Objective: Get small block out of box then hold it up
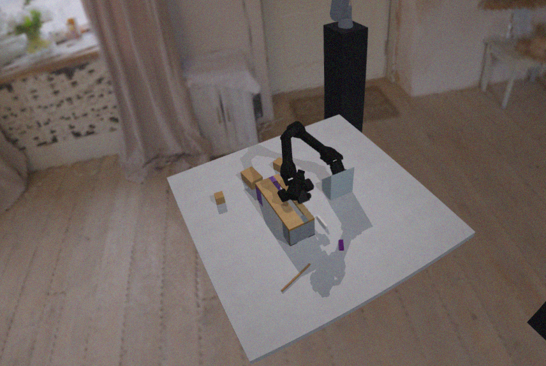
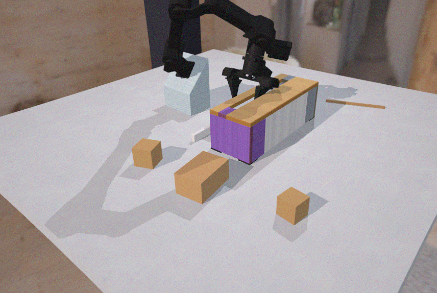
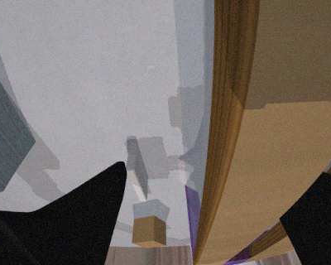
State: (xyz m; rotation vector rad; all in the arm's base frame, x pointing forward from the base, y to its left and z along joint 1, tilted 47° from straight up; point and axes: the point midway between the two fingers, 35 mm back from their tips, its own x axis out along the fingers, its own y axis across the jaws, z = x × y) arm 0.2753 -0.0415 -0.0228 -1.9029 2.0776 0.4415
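My gripper tip is 40 mm short of the box, 20 mm to the right of it and 20 mm above it. Also, from my gripper tip: wooden stick (390 mm to the left, 220 mm ahead, 80 mm below); small blue block (50 mm ahead, 30 mm to the right).
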